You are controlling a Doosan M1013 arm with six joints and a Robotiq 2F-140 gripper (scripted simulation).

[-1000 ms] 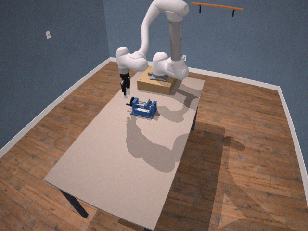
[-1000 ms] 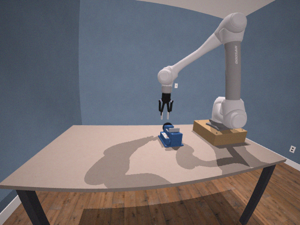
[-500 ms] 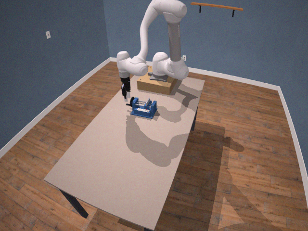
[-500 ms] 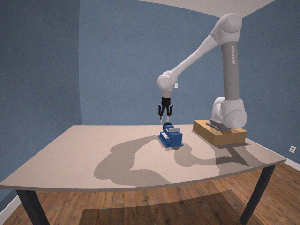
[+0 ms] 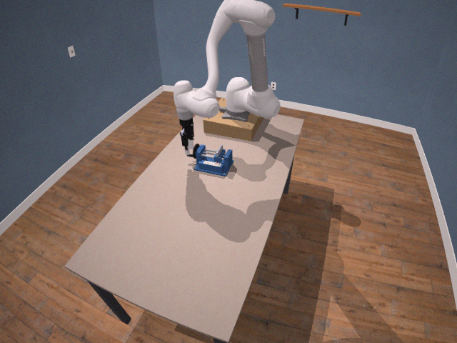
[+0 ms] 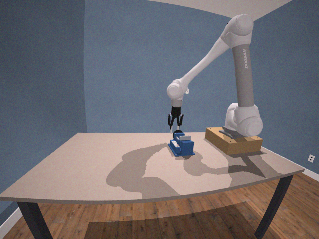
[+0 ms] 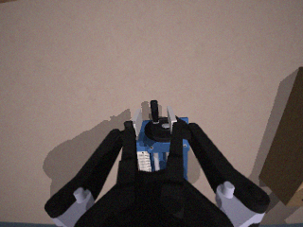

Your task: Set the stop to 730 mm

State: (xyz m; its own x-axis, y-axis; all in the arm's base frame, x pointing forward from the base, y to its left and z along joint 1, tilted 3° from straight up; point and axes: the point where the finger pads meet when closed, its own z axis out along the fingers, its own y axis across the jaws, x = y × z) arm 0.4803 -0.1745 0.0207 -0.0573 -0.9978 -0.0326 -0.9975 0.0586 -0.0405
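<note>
Right now the black handwheel is 5 cm below my hand and 2 cm to the left of it. From my hand the other things lie so: grey stop block (18 cm to the left, 2 cm below).
</note>
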